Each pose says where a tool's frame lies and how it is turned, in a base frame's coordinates. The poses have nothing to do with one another.
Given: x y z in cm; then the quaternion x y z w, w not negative.
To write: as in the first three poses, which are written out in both.
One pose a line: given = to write
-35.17, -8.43, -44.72, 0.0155, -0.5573, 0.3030, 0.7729 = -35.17, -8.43, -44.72, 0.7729, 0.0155, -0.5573, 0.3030
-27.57, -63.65, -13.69, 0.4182, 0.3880, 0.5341, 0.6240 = -27.57, -63.65, -13.69, 0.6240, 0.4182, 0.3880, 0.5341
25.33, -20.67, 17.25, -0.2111, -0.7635, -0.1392, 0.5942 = 25.33, -20.67, 17.25, 0.5942, -0.2111, -0.7635, -0.1392
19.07, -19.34, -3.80, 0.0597, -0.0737, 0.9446, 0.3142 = 19.07, -19.34, -3.80, 0.3142, 0.0597, -0.0737, 0.9446
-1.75, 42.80, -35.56, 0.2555, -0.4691, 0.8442, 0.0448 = -1.75, 42.80, -35.56, 0.0448, 0.2555, -0.4691, 0.8442
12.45, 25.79, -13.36, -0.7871, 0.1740, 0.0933, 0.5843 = 12.45, 25.79, -13.36, 0.5843, -0.7871, 0.1740, 0.0933
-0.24, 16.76, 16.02, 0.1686, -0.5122, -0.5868, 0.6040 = -0.24, 16.76, 16.02, 0.6040, 0.1686, -0.5122, -0.5868
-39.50, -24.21, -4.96, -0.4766, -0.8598, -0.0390, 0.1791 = -39.50, -24.21, -4.96, 0.1791, -0.4766, -0.8598, -0.0390
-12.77, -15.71, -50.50, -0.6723, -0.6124, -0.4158, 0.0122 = -12.77, -15.71, -50.50, 0.0122, -0.6723, -0.6124, -0.4158
